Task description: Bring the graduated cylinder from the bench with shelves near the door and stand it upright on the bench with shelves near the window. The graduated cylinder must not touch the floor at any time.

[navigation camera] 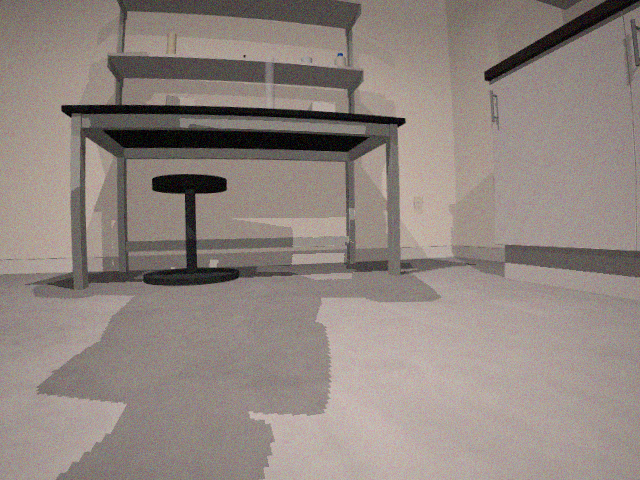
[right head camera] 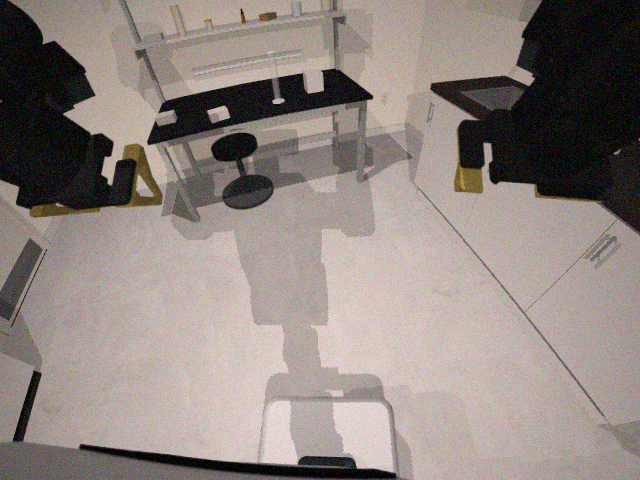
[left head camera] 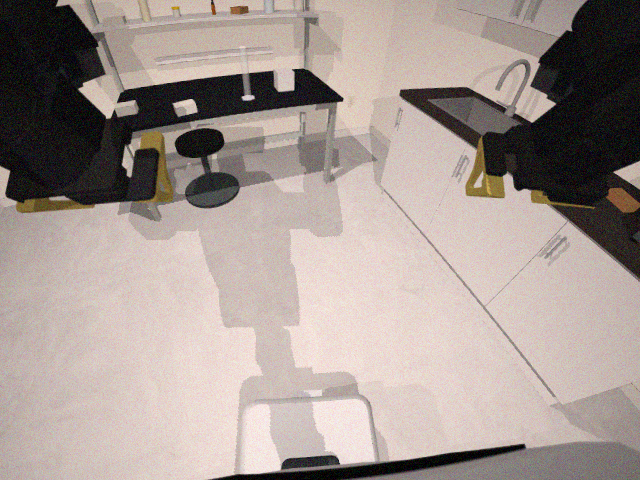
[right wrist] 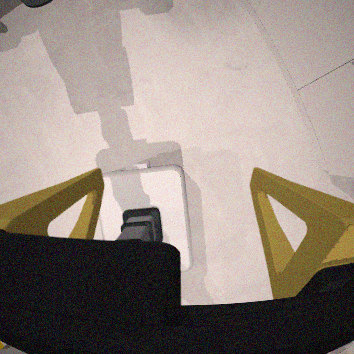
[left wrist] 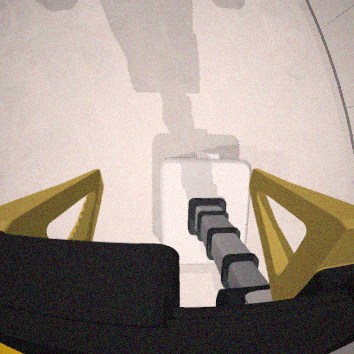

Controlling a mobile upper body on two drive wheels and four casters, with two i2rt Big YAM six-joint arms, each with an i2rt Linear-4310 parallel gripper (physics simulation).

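Frame: origin at the left arm's base, x back, y right, z up, level; millimetres.
Where they show: left gripper, fingertip midpoint: [right head camera: 129, 203] [left head camera: 132, 199] [left wrist: 175, 176]; right gripper, fingertip midpoint: [right head camera: 496, 189] [left head camera: 500, 194] [right wrist: 176, 175].
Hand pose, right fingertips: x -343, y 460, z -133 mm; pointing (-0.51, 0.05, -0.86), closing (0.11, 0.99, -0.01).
Each offset is from my right fingertips to the top centre of the thing.
The graduated cylinder {dx -1679, dy -577, dz -194 mm} [left head camera: 246, 72] [right head camera: 275, 77] [navigation camera: 269, 85], tall and clear with a white foot, stands upright on the black top of a bench with shelves [left head camera: 217, 88] [right head camera: 242, 98] [navigation camera: 232, 111], left of a white box {dx -1879, dy -338, dz -385 mm} [left head camera: 284, 80] [right head camera: 313, 81]. Neither door nor window shows now, so I cannot tell from them which bench this is. My left gripper [left head camera: 111, 204] [right head camera: 111, 209] [left wrist: 175, 176] is open and empty, high above the floor and away from the bench. My right gripper [left head camera: 519, 198] [right head camera: 509, 194] [right wrist: 176, 175] is also open and empty, far from the cylinder.
A black stool [left head camera: 199, 143] [right head camera: 234, 146] [navigation camera: 189, 183] stands at the bench's front. Two small white blocks {dx -1471, dy -943, dz -457 mm} [left head camera: 185, 107] [right head camera: 218, 113] [left head camera: 126, 107] [right head camera: 166, 117] lie on the bench's left half. White cabinets [left head camera: 444, 170] [right head camera: 496, 232] [navigation camera: 563, 155] with a sink line the right side.
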